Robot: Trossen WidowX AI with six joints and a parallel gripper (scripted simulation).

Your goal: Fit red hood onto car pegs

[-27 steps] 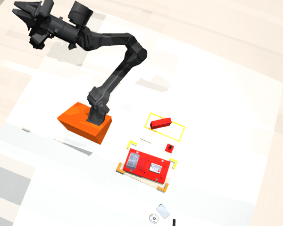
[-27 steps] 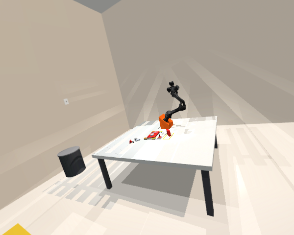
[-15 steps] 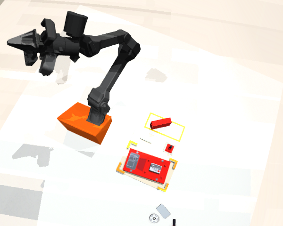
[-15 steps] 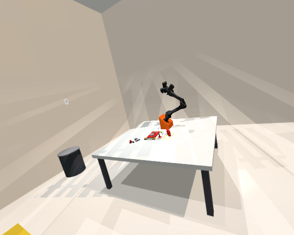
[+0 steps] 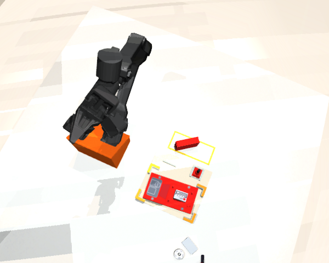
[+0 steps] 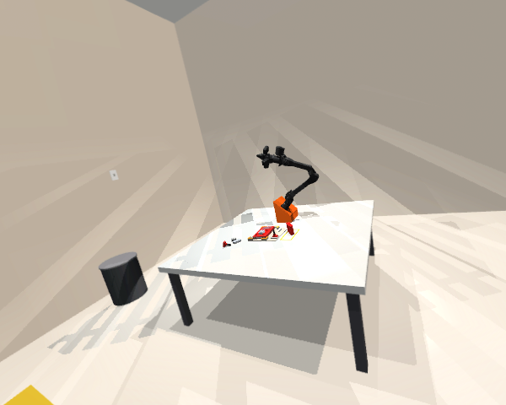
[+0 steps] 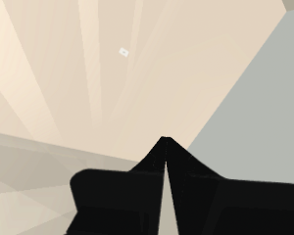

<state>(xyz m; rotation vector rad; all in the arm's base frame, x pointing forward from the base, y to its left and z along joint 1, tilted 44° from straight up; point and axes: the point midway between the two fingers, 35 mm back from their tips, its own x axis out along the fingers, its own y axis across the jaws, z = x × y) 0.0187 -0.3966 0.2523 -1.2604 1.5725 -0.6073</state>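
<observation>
Now: gripper tip 240 mm short of the red hood, 260 mm to the right of it and 550 mm above it. From my gripper tip the other things lie so: grey engine block 290 mm ahead, 60 mm to the left, 570 mm below.
</observation>
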